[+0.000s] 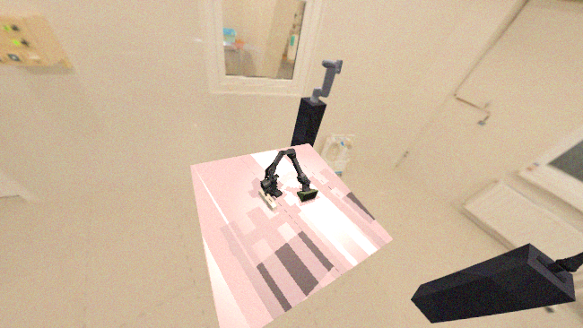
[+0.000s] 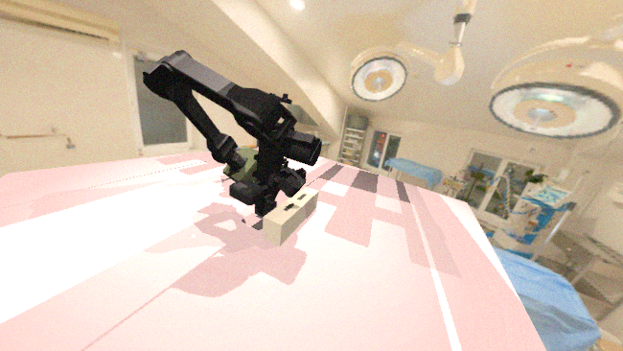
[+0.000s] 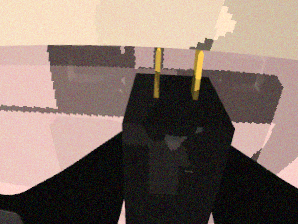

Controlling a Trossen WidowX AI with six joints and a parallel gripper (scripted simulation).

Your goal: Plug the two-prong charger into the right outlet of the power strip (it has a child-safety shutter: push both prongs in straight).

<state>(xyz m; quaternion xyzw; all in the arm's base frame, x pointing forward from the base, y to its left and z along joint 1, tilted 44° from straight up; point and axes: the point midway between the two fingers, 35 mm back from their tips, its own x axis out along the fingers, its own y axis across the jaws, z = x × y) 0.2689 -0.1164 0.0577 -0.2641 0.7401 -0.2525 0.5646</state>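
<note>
Now: the black two-prong charger 2 cm ahead of my gripper tip and 1 cm above it.
</note>
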